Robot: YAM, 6 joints.
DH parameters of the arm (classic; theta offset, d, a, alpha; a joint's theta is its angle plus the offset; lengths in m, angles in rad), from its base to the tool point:
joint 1: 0 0.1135 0.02 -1.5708
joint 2: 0 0 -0.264 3.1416
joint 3: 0.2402 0 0.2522 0
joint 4: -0.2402 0 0.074 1.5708
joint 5: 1.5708 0 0 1.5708
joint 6: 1.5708 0.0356 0 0
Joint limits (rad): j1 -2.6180..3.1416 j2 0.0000..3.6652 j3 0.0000..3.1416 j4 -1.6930..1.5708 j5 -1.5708..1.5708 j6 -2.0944..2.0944
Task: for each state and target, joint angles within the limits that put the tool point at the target. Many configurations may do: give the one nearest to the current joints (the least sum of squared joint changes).
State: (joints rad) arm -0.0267 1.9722 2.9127 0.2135 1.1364 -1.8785
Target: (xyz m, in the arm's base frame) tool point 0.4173 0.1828 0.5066
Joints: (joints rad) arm 0.4875 2.1611 2.5094 0.0622 1.2677 -1.8785
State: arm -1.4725 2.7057 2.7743 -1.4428 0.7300 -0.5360
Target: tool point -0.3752 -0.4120 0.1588
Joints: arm -2.2663 2.8502 2.8570 -1.1746 0.7426 -0.5360
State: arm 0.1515 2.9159 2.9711 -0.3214 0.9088 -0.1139
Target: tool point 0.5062 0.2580 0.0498
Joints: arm 0.5231 2.9135 2.5191 -0.7253 0.9708 -0.1139
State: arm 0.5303 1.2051 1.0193 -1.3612 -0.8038 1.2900
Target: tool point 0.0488 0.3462 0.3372
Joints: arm 1.3549 1.6766 1.6107 -0.9398 -0.8399 1.2900
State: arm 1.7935 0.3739 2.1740 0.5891 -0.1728 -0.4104
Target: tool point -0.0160 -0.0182 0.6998
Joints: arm 1.5683 1.1292 2.1723 0.4986 -0.4647 -0.4104
